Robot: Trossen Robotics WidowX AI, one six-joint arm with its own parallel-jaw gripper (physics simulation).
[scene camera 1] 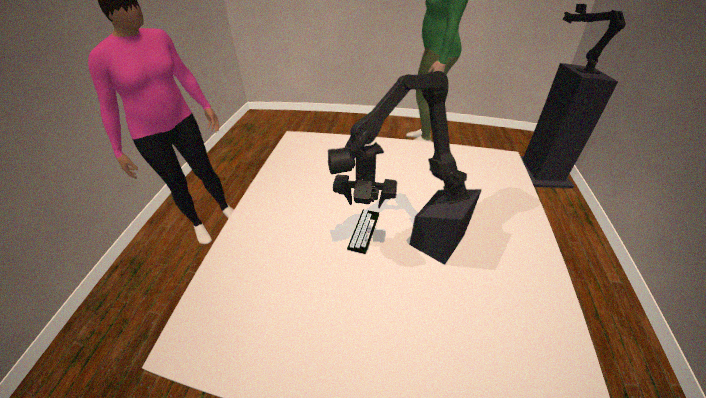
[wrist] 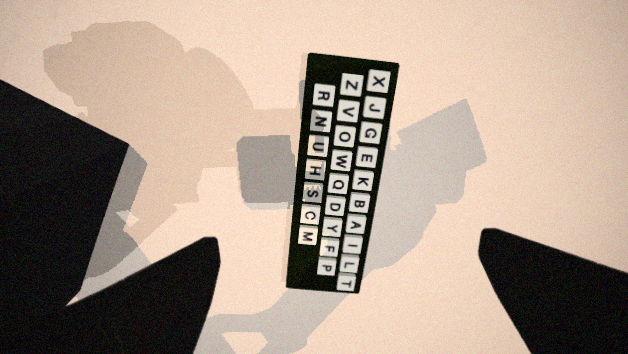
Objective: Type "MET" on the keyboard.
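Pixels of known places: gripper, fingertip midpoint: (scene camera 1: 364,206) (wrist: 350,246); arm's base at its link origin: (scene camera 1: 458,196).
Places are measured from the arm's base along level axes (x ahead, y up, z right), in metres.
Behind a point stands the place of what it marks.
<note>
A black keyboard (scene camera 1: 363,231) @(x 0.303, y -0.182, z 0.003 m) (wrist: 302,270) @(x 0.262, y -0.185, z 0.087 m) with white letter keys lies flat on the pale surface. In the wrist view its letters are turned sideways. The M key (wrist: 307,235) @(x 0.272, y -0.180, z 0.051 m) is at the lower end of the left row, the E key (wrist: 366,157) @(x 0.326, y -0.180, z -0.007 m) is in the right row, and the T key (wrist: 346,282) @(x 0.299, y -0.180, z 0.101 m) is at that row's lower end. My gripper (scene camera 1: 365,204) @(x 0.299, y -0.028, z -0.023 m) (wrist: 350,246) @(x 0.299, y -0.028, z -0.023 m) is open and empty, above the surface near the keyboard's far end in the scene view. In the wrist view its fingertips stand wide apart, one on each side of the keyboard.
The pale surface (scene camera 1: 320,310) @(x 0.423, y -0.197, z -0.301 m) lies under the keyboard and the dark arm base (scene camera 1: 442,225) @(x 0.064, y -0.028, z -0.098 m), which stands right of the keyboard. A person in pink (scene camera 1: 145,80) stands at left, one in green (scene camera 1: 442,30) behind. Another arm (scene camera 1: 602,42) stands on a dark pedestal (scene camera 1: 570,120).
</note>
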